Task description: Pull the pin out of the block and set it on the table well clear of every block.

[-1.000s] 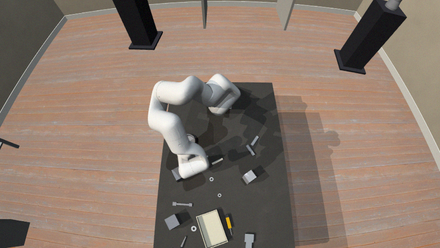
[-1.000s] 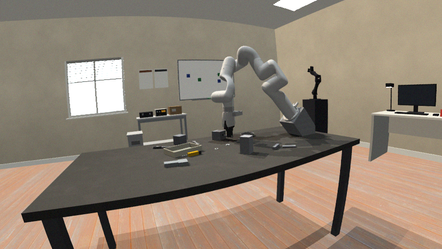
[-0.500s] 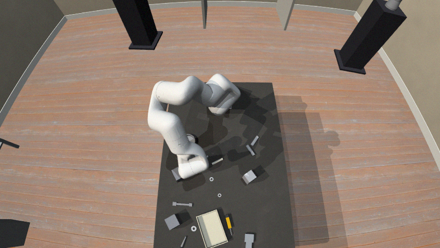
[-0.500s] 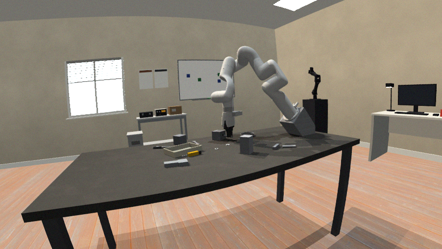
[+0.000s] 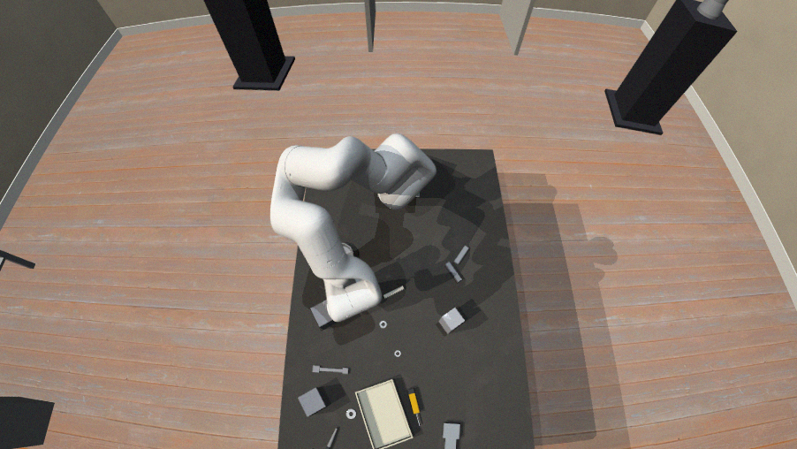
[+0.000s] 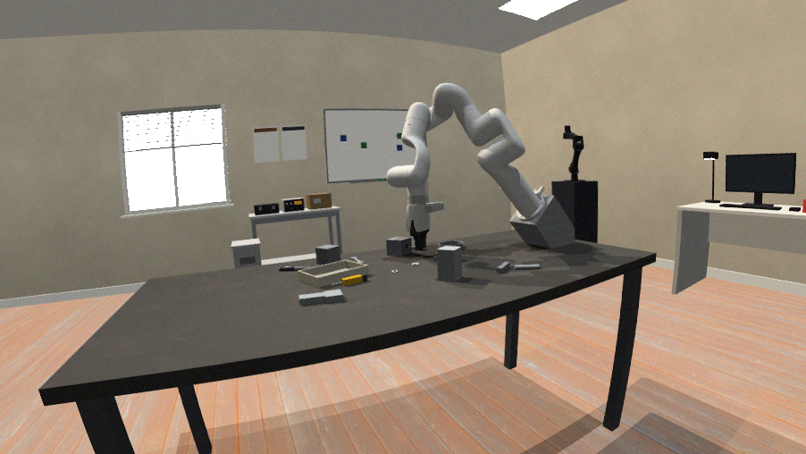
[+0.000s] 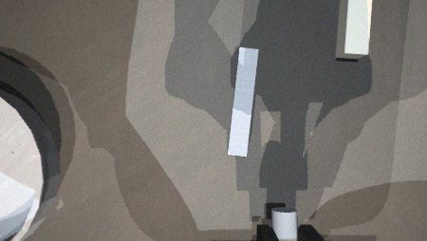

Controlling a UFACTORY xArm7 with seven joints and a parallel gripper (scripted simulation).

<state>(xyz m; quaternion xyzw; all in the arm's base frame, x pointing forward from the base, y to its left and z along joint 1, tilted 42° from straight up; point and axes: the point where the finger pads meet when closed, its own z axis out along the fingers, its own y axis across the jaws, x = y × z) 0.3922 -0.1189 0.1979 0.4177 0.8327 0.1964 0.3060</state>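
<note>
The grey bar is 60 mm behind my hand, 50 mm to the left of it and 40 mm below it. Round my hand: round dish: 160 mm behind, 80 mm to the right, 30 mm below; then cream bar: 50 mm behind, 130 mm to the left, 40 mm below; then taller grey block: 30 mm ahead, 330 mm to the left, 10 mm above.
</note>
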